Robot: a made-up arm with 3 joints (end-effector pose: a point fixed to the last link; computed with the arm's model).
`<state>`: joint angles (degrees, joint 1 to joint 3).
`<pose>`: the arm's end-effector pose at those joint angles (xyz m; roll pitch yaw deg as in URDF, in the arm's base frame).
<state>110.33 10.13 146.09</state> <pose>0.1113 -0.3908 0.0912 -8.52 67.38 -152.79</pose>
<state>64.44 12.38 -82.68</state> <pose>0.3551 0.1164 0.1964 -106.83 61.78 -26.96</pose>
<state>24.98 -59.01 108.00</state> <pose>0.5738 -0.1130 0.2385 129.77 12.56 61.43</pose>
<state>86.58 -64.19 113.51</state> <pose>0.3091 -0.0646 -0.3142 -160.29 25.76 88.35</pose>
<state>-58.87 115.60 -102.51</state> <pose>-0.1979 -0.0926 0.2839 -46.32 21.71 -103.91</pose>
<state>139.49 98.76 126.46</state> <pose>0.5290 0.0024 0.3345 -13.36 -5.68 -83.32</pose>
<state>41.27 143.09 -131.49</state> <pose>-0.0206 -0.0085 0.3278 -159.28 -31.83 -135.02</pose>
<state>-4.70 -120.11 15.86</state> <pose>0.0784 0.2729 0.8292 11.79 2.36 120.03</pose>
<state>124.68 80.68 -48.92</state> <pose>0.3835 -0.0627 -0.1717 -173.96 7.65 -95.33</pose>
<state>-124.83 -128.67 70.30</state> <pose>-0.5744 0.4398 0.1088 -61.41 30.86 65.44</pose>
